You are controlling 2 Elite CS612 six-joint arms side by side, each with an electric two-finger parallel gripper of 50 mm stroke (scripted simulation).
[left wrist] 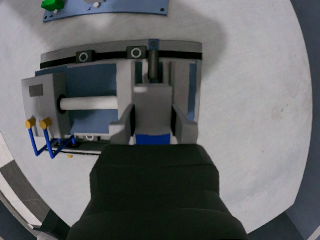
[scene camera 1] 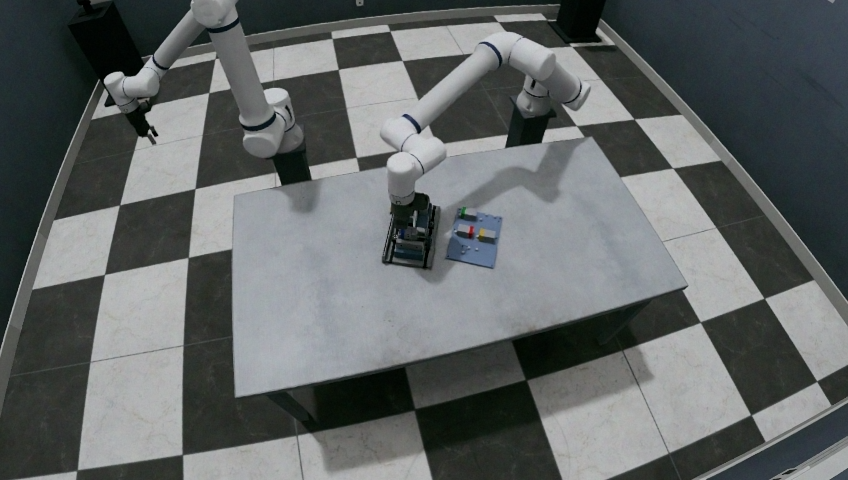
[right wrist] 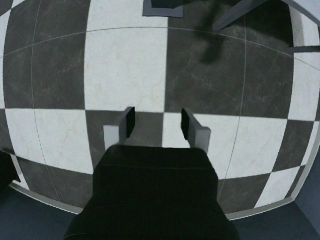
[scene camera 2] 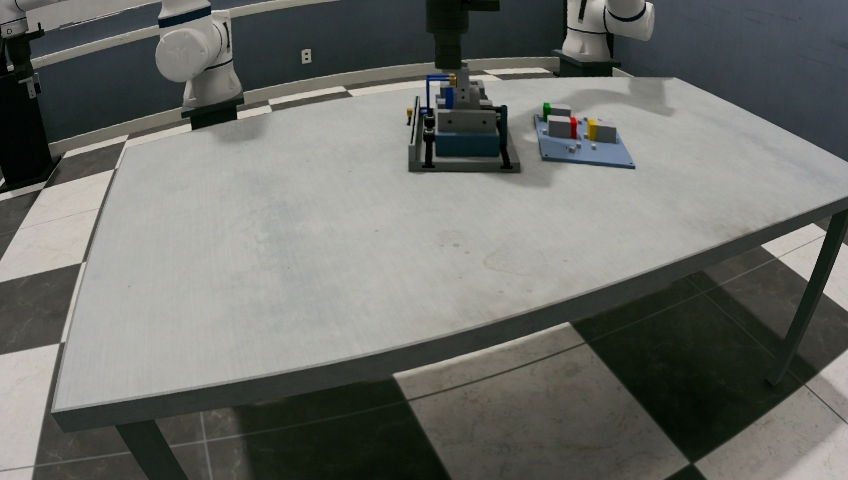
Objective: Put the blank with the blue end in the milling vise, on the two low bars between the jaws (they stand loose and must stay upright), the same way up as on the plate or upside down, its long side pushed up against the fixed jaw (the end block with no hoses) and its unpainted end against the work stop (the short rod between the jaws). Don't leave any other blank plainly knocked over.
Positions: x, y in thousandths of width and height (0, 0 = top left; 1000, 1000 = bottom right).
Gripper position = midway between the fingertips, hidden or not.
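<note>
Scene camera 2 shows my left gripper (scene camera 2: 545, 205) and my right gripper (scene camera 2: 43, 199). In the left wrist view: a blue-ended blank (left wrist: 477, 423), together with my left gripper (left wrist: 477, 473). The right wrist view shows my right gripper (right wrist: 492, 490); the blue-ended blank is out of frame in the right wrist view.
</note>
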